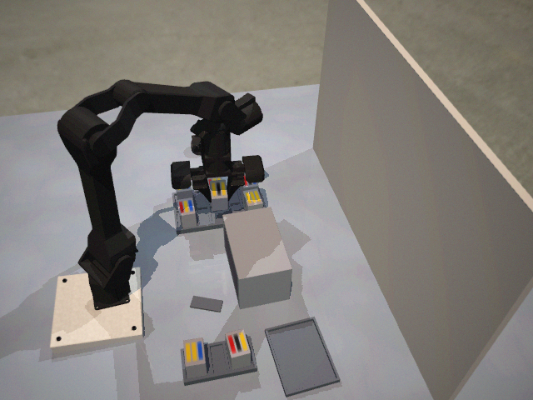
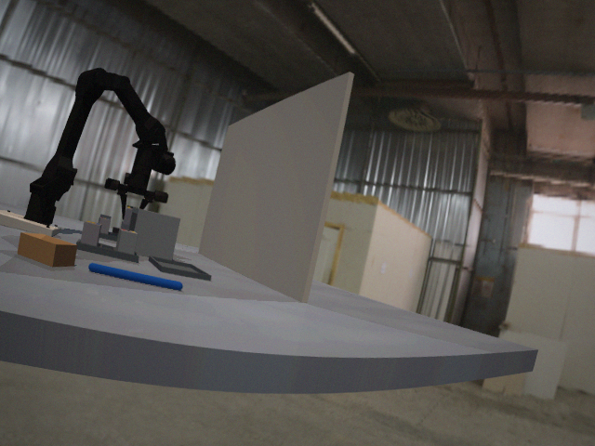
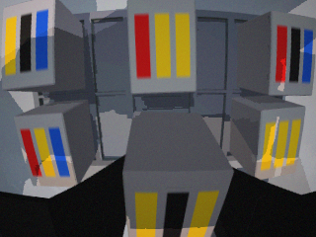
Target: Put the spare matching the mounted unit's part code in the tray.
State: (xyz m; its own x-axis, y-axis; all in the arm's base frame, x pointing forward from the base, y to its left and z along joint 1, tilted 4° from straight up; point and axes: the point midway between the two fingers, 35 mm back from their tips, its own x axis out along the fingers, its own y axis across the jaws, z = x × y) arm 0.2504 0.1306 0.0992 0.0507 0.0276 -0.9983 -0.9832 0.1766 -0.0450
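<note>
Right now my gripper tip is 5 cm short of the dark tray, 36 cm to the left of it and 6 cm above it. Round my gripper tip: dark puck (2 cm ahead, 25 cm to the left, 5 cm below); rack (9 cm behind, 33 cm to the right, 5 cm below); grey mounted unit (3 cm ahead, 15 cm to the right, 1 cm below).
</note>
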